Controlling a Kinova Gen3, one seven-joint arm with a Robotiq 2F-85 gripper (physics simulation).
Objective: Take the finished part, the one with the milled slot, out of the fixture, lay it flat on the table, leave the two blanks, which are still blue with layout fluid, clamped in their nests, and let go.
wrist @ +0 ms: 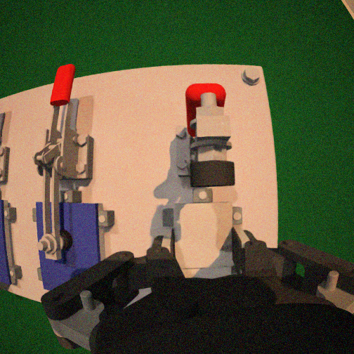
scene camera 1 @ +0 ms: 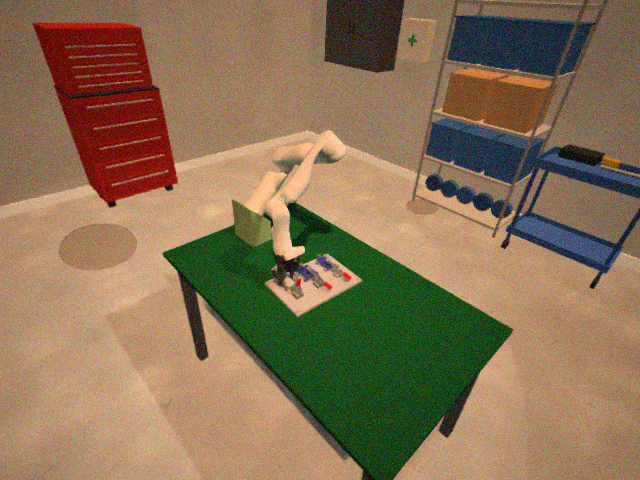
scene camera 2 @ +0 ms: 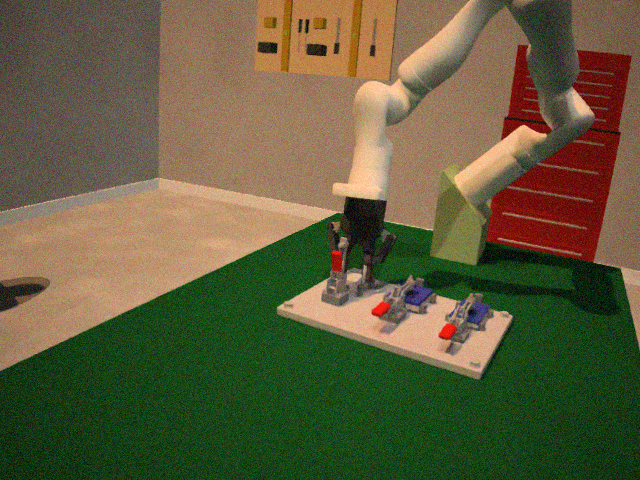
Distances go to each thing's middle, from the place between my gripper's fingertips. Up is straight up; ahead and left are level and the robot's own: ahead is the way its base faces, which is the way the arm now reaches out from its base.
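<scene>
There's a finished part (wrist: 202, 232) 10 mm behind my hand. As for the fixture plate (scene camera 2: 416, 337), my hand is 40 mm short of it, 110 mm to the right of it and 20 mm above it.
</scene>
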